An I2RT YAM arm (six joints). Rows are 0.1 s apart.
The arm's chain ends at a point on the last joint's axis. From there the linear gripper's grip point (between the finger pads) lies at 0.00 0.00 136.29 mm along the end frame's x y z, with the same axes.
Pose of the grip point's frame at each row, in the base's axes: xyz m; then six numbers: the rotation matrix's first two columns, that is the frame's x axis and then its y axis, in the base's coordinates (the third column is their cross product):
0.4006, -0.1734, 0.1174, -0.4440, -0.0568, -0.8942, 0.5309, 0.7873, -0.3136
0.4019, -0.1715, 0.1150, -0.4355, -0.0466, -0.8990, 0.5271, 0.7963, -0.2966
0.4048, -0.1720, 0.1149, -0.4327, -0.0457, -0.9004, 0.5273, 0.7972, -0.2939
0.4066, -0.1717, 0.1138, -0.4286, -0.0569, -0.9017, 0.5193, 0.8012, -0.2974
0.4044, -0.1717, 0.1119, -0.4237, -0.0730, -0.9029, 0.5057, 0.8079, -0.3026
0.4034, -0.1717, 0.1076, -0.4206, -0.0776, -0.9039, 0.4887, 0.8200, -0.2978
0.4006, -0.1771, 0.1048, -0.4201, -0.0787, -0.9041, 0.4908, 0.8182, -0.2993
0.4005, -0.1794, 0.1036, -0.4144, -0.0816, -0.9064, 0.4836, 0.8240, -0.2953
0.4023, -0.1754, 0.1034, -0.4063, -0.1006, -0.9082, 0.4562, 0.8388, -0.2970
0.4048, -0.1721, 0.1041, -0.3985, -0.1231, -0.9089, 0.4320, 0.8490, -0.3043
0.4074, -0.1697, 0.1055, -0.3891, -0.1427, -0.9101, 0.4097, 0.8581, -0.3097
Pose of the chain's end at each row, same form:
0.3022, -0.0897, 0.1609, -0.4440, -0.0568, -0.8942, 0.5309, 0.7873, -0.3136
0.3024, -0.0893, 0.1589, -0.4355, -0.0466, -0.8990, 0.5271, 0.7963, -0.2966
0.3051, -0.0900, 0.1586, -0.4327, -0.0457, -0.9004, 0.5273, 0.7972, -0.2939
0.3058, -0.0905, 0.1566, -0.4286, -0.0569, -0.9017, 0.5193, 0.8012, -0.2974
0.3020, -0.0920, 0.1535, -0.4237, -0.0730, -0.9029, 0.5057, 0.8079, -0.3026
0.2992, -0.0944, 0.1494, -0.4206, -0.0776, -0.9039, 0.4887, 0.8200, -0.2978
0.2966, -0.0995, 0.1464, -0.4201, -0.0787, -0.9041, 0.4908, 0.8182, -0.2993
0.2954, -0.1030, 0.1448, -0.4144, -0.0816, -0.9064, 0.4836, 0.8240, -0.2953
0.2944, -0.1025, 0.1436, -0.4063, -0.1006, -0.9082, 0.4562, 0.8388, -0.2970
0.2945, -0.1021, 0.1430, -0.3985, -0.1231, -0.9089, 0.4320, 0.8490, -0.3043
0.2949, -0.1025, 0.1430, -0.3891, -0.1427, -0.9101, 0.4097, 0.8581, -0.3097

